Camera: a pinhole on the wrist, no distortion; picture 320 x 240 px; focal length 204.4 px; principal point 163.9 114.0 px. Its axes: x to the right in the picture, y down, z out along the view. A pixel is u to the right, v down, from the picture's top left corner.
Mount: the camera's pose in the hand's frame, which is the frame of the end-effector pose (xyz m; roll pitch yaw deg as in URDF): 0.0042 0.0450 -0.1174 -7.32 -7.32 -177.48
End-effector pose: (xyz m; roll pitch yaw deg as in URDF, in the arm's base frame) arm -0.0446 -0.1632 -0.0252 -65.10 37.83 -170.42
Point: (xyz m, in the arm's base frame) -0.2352 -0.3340 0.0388
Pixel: 117.6 181.7
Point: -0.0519 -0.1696 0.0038
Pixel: 216.3 188.6
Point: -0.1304 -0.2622 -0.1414
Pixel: 34.5 76.5
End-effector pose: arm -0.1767 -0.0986 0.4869 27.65 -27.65 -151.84
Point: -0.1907 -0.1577 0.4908
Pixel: 112.7 118.9
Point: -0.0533 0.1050 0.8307
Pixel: 200.5 74.0
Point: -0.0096 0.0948 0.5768
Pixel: 308.5 108.1
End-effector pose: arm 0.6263 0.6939 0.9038 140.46 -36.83 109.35
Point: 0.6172 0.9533 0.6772
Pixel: 165.9 179.2
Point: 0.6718 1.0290 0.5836
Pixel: 176.3 161.7
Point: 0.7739 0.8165 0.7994
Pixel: 198.7 77.6
